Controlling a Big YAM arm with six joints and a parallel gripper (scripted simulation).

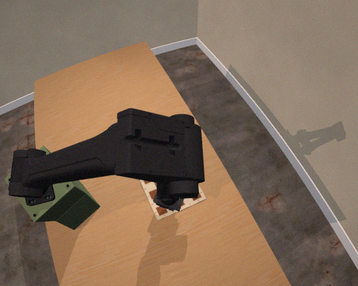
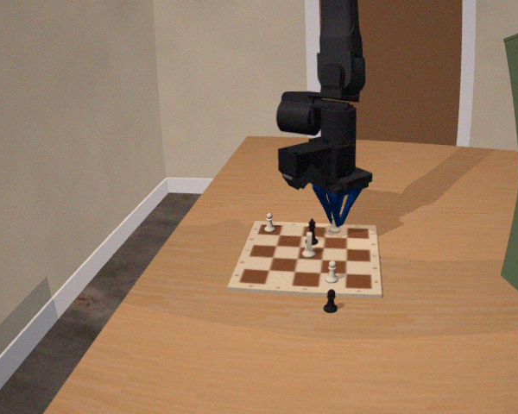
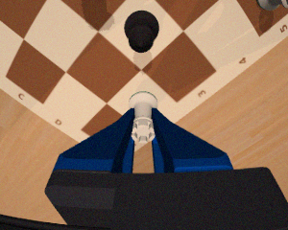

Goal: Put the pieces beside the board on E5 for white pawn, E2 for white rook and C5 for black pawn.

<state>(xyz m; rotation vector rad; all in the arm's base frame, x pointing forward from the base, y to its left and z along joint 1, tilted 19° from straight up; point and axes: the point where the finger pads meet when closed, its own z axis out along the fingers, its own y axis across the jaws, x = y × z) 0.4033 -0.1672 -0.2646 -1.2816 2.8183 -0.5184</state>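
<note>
My hand is right at the white rook. Round my hand: tall black piece 4 cm to the left, 4 cm ahead; tall white piece 8 cm to the left, 4 cm ahead, 1 cm below; chessboard 8 cm to the left, 3 cm below, 3 cm ahead.
</note>
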